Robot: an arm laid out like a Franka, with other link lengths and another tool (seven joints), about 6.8 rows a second.
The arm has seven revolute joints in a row. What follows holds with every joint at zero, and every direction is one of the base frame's. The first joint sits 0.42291 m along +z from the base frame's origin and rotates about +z. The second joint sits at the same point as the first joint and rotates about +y. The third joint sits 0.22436 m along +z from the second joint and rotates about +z. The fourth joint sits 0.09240 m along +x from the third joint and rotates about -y. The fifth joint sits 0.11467 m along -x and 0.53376 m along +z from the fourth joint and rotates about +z. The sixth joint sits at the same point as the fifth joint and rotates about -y. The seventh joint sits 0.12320 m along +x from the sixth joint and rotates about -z. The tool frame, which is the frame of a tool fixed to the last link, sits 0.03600 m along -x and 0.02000 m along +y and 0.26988 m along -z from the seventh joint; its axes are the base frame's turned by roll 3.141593, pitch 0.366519 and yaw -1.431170 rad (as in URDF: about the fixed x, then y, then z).
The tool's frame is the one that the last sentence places.
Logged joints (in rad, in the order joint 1, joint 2, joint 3, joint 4, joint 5, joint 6, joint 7), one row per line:
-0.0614, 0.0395, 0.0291, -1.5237, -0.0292, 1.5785, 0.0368
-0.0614, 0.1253, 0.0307, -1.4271, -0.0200, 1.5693, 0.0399
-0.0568, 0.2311, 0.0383, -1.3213, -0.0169, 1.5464, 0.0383
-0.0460, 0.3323, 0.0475, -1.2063, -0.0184, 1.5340, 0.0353
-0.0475, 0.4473, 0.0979, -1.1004, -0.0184, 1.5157, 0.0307
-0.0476, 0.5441, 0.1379, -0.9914, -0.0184, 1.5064, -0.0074
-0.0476, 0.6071, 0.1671, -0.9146, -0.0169, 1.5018, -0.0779
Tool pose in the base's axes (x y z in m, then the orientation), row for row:
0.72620, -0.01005, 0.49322, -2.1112, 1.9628, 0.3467
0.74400, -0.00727, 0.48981, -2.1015, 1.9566, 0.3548
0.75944, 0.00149, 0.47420, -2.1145, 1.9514, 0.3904
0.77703, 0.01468, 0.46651, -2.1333, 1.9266, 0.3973
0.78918, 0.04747, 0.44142, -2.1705, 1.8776, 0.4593
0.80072, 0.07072, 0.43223, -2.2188, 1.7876, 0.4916
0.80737, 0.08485, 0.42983, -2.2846, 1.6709, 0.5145
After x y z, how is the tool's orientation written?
As a rotation vector, in radians.
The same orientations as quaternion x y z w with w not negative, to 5 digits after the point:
-0.72199, 0.67124, 0.11856, 0.11880
-0.72077, 0.67107, 0.12169, 0.12389
-0.72306, 0.66729, 0.13350, 0.11867
-0.72988, 0.65916, 0.13593, 0.11960
-0.74163, 0.64155, 0.15694, 0.11730
-0.76138, 0.61341, 0.16869, 0.12476
-0.78719, 0.57573, 0.17728, 0.13201

